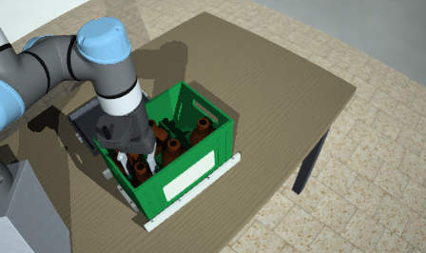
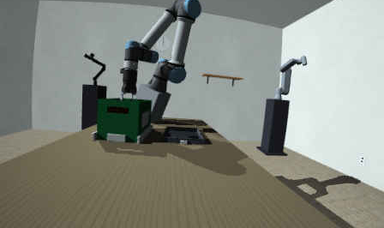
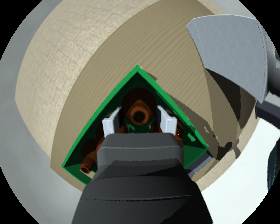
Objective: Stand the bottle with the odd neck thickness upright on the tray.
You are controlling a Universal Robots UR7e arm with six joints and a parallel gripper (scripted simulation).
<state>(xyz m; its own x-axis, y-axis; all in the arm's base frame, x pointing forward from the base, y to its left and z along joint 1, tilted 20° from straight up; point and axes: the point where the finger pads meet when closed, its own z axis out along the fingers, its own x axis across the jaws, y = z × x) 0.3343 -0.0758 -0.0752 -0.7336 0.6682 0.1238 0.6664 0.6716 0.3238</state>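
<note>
My hand is 9 cm short of the crate, 5 cm to the right of it and 8 cm above it. The rest, counted from my hand: dark grey tray: 5 cm ahead, 33 cm to the left, 15 cm below.
</note>
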